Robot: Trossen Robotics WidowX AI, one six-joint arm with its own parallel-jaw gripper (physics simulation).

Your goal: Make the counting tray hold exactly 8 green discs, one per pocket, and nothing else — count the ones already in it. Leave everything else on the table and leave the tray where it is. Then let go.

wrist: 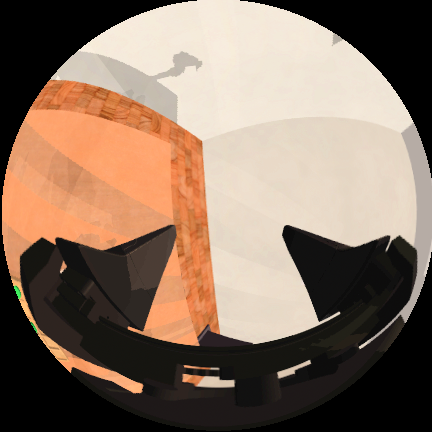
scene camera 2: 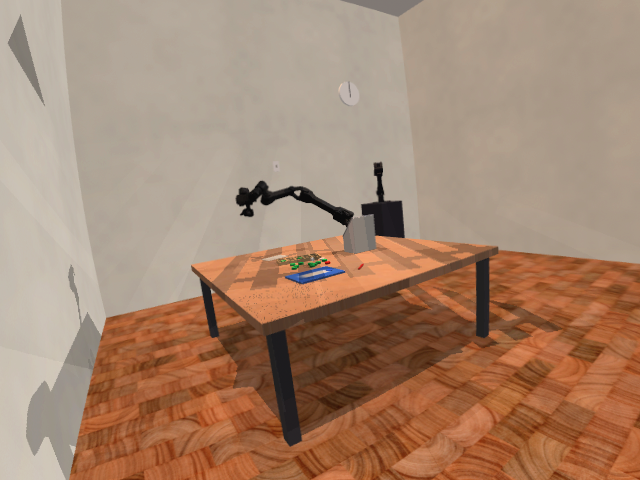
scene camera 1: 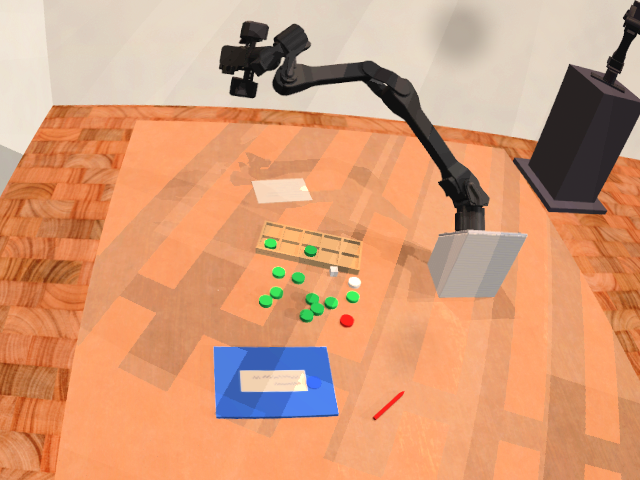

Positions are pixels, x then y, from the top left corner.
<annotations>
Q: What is my gripper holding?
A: Nothing.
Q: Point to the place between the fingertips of my gripper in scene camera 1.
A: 237, 60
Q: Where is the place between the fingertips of my gripper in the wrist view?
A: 230, 230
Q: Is my gripper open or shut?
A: Open.
</annotations>
